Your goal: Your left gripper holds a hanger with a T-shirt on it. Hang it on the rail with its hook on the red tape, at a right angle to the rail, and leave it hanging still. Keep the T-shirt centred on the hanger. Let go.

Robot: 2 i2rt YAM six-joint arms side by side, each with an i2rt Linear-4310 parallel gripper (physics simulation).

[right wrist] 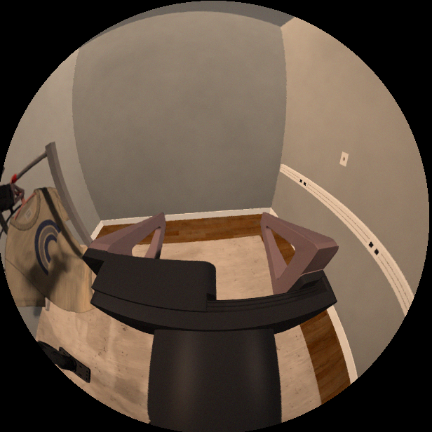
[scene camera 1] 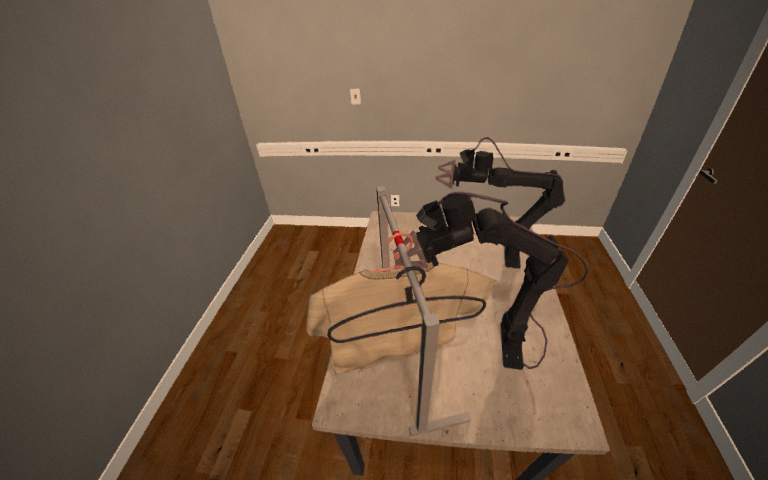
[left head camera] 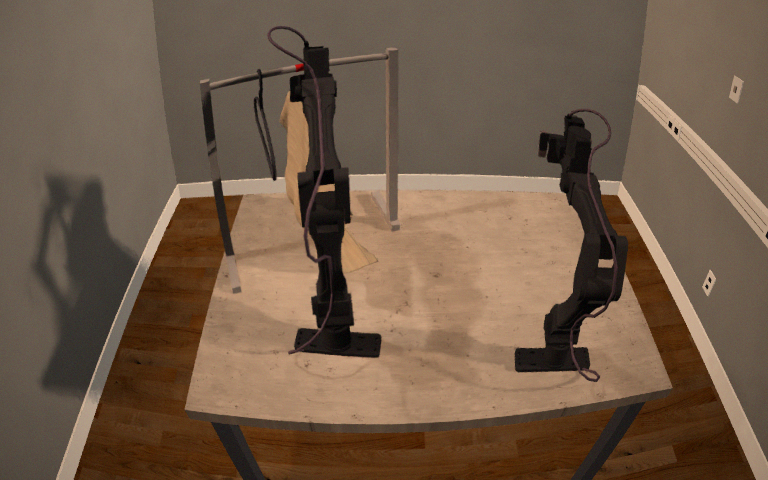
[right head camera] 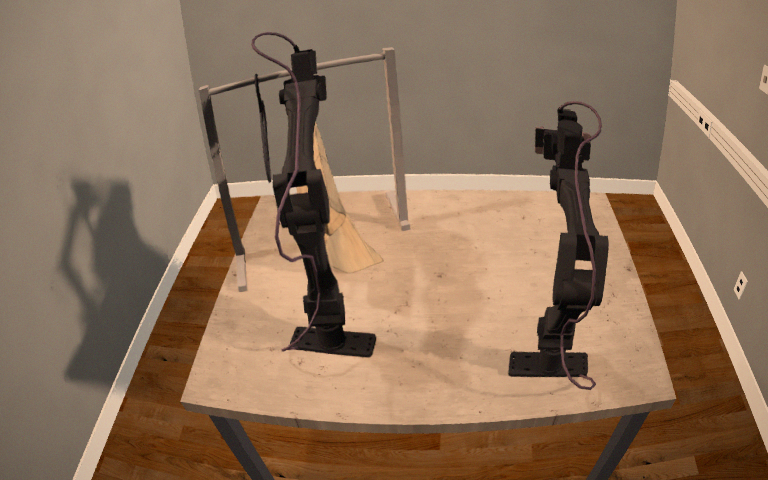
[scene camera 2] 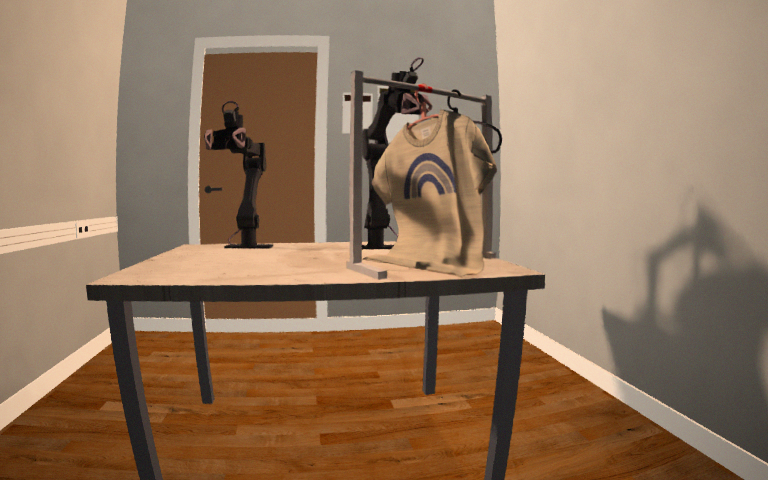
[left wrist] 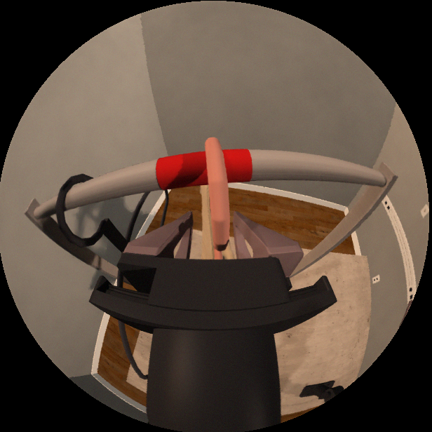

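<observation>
The salmon hanger (left wrist: 218, 195) (scene camera 2: 421, 118) has its hook over the red tape (left wrist: 180, 171) (scene camera 1: 398, 238) (scene camera 2: 424, 87) of the grey rail (left wrist: 300, 166) (scene camera 2: 390, 81), crossing it at about a right angle in the left wrist view. The beige T-shirt (scene camera 2: 419, 226) (scene camera 1: 351, 294) (right wrist: 25, 260) with a blue rainbow hangs from it; its lower edge reaches the table. My left gripper (left wrist: 212, 216) (scene camera 2: 417, 103) is slightly open, with its fingers on both sides of the hanger's neck and a gap at each side. My right gripper (right wrist: 212, 217) (scene camera 1: 442, 173) is wide open and empty, away from the rack.
A black hanger (scene camera 1: 484, 305) (left head camera: 272, 155) (left wrist: 60, 200) hangs on the rail on the left arm's outer side, close to the T-shirt. The rack's upright posts (left head camera: 391, 135) (scene camera 2: 356, 169) stand on the table (left head camera: 453, 396) (scene camera 2: 226, 266) at both ends of the rail.
</observation>
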